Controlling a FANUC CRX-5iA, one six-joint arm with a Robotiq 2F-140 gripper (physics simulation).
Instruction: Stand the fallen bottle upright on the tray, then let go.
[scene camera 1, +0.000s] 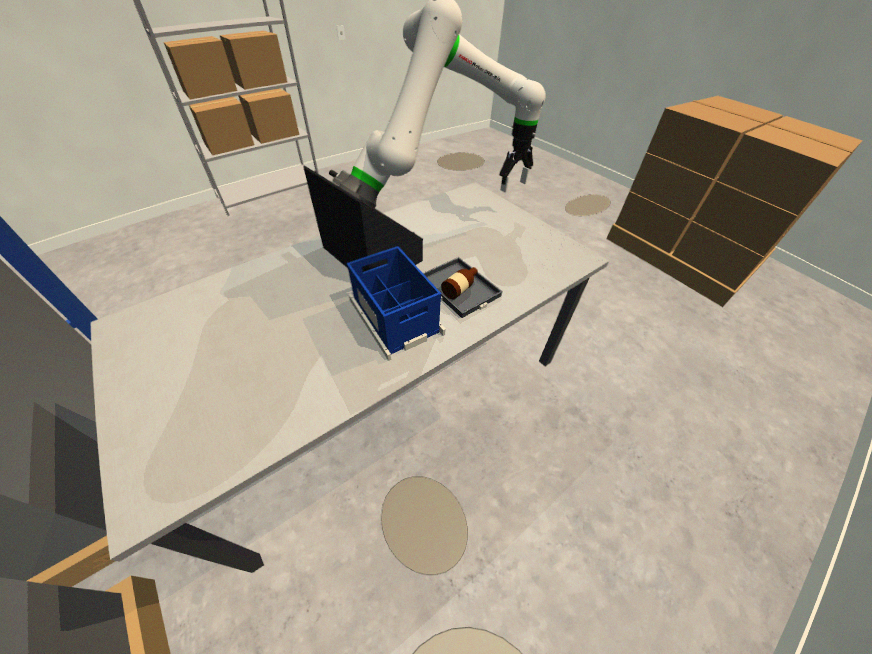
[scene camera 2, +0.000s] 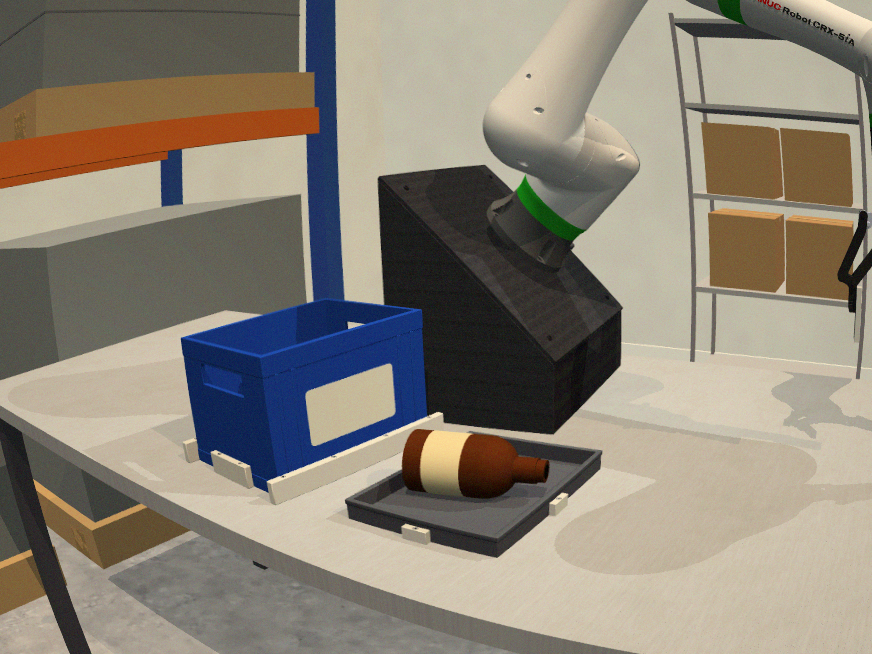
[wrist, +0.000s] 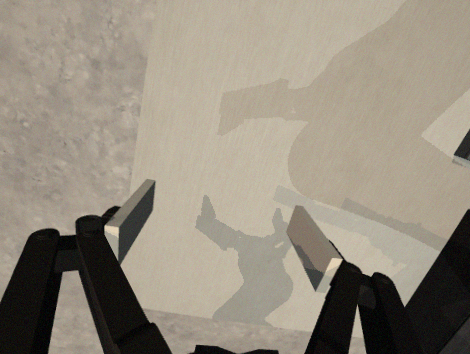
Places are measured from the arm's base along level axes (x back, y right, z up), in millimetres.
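Where they show: gripper, fingertip midpoint: (scene camera 1: 513, 187) (wrist: 225, 207); arm's base, origin of the base link: (scene camera 1: 357, 197) (scene camera 2: 524, 238).
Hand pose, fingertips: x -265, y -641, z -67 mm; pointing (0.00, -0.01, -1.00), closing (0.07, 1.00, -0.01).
Note:
Each offset is from my fingertips to the top centre of the thing. "pt": to the spot under its first point. Level surfaces: height alone.
A brown bottle @(dz -88, dx -184, dy +526 mm) (scene camera 1: 459, 282) (scene camera 2: 461, 464) with a cream label lies on its side on the dark grey tray @(dz -142, dx -177, dy +528 mm) (scene camera 1: 461, 311) (scene camera 2: 450, 539). In scene camera 2 its neck points right and its base is toward the blue crate. My gripper (scene camera 1: 514, 184) (wrist: 225, 207) is open and empty, fingers wide apart and pointing down. It hangs high above the far right end of the table, well away from the bottle and tray. In scene camera 2 a part of the gripper shows at the right edge. The bottle does not show in the wrist view.
A blue divided crate @(dz +8, dx -126, dy +801 mm) (scene camera 1: 413, 328) (scene camera 2: 232, 401) stands beside the tray, between pale guide strips @(pt dz -150, dx -170, dy +704 mm) (scene camera 2: 352, 461). The black robot pedestal (scene camera 1: 338, 225) (scene camera 2: 464, 323) stands behind them on the table @(dz -167 mm) (scene camera 1: 211, 394). Small pale blocks @(pt dz -156, dx -309, dy +543 mm) (scene camera 2: 415, 533) touch the tray's sides. Stacked cartons (scene camera 1: 704, 190) stand beyond the table.

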